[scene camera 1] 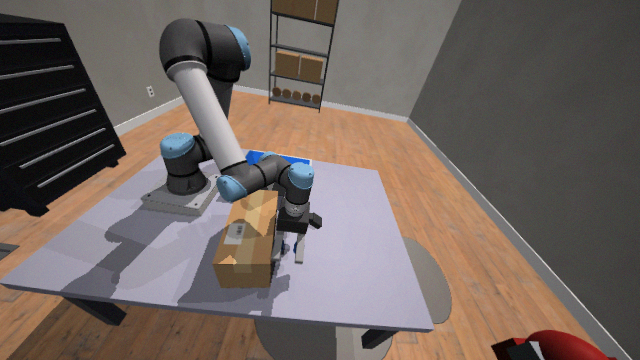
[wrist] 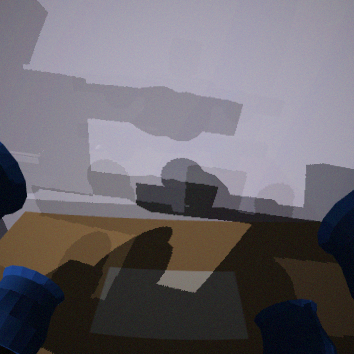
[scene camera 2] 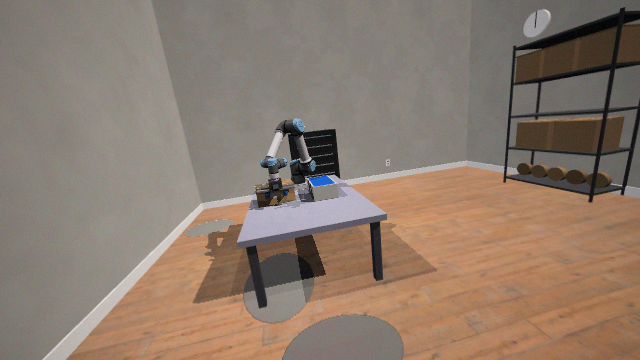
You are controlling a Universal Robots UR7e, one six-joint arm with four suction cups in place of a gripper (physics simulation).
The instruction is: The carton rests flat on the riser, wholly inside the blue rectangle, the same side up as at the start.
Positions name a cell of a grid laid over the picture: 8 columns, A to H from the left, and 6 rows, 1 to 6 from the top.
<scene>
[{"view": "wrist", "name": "my suction head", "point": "A6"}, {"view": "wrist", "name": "brown carton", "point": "C5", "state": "gripped by my suction head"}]
</scene>
